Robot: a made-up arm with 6 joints. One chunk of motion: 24 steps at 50 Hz.
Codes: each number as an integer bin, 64 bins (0 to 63) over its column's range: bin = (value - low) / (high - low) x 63, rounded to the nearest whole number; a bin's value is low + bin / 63 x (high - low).
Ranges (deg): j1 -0.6..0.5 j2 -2.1..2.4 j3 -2.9..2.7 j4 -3.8..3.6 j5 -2..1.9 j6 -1.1..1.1
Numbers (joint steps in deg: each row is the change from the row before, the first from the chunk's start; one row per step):
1: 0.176 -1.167 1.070 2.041 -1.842 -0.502
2: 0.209 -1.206 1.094 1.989 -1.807 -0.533
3: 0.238 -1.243 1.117 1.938 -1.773 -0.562
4: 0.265 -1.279 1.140 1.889 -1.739 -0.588
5: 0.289 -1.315 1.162 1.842 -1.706 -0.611
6: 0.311 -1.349 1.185 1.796 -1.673 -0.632
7: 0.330 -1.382 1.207 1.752 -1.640 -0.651
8: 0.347 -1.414 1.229 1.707 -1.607 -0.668
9: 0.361 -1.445 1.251 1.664 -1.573 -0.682
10: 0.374 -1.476 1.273 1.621 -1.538 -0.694
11: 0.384 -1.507 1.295 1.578 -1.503 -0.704
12: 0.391 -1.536 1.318 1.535 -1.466 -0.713
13: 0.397 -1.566 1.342 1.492 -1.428 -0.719
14: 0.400 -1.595 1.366 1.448 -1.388 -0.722
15: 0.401 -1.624 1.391 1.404 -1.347 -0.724
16: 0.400 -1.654 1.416 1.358 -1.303 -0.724
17: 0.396 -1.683 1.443 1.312 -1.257 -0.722
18: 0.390 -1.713 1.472 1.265 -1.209 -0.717
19: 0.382 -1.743 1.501 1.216 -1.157 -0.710
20: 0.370 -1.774 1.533 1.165 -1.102 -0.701
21: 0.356 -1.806 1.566 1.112 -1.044 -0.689
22: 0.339 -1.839 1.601 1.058 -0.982 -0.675
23: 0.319 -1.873 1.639 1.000 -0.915 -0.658
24: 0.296 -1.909 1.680 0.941 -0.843 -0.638
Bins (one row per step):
1: 44 13 45 50 3 17
2: 46 13 45 49 3 16
3: 48 12 45 49 4 15
4: 50 11 45 48 4 15
5: 51 11 46 48 5 14
6: 52 11 46 48 5 13
7: 53 10 46 47 6 13
8: 54 10 46 47 6 12
9: 55 9 47 47 7 12
10: 56 9 47 46 7 12
11: 56 8 47 46 8 11
12: 57 8 47 45 9 11
13: 57 7 48 45 9 11
14: 57 7 48 45 10 11
15: 57 7 48 44 11 11
16: 57 6 49 44 11 11
17: 57 6 49 44 12 11
18: 57 5 49 43 13 11
19: 56 5 50 43 14 11
20: 56 5 50 42 15 11
21: 55 4 50 42 15 12
22: 54 4 51 41 16 12
23: 53 3 51 41 18 13
24: 51 3 52 40 19 13

